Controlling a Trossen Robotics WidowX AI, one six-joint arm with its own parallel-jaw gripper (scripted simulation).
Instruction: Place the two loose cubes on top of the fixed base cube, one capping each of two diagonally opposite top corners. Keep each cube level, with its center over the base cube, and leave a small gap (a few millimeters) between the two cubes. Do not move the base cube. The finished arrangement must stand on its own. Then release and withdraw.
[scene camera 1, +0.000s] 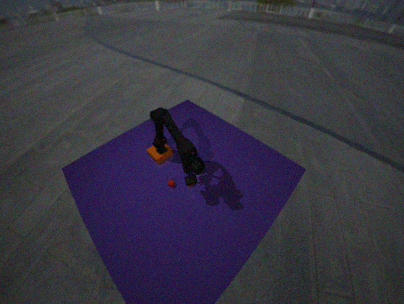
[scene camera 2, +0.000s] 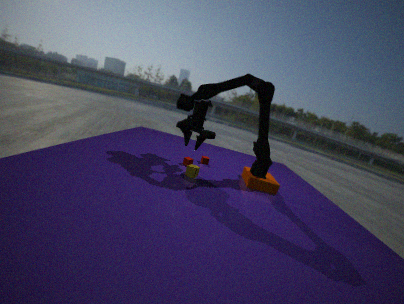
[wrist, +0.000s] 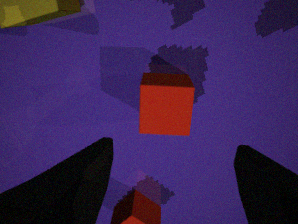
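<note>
The gripper (wrist: 175, 151) is open and it's holding nothing, and there's a red cube (wrist: 166, 100) in view as well.
</note>
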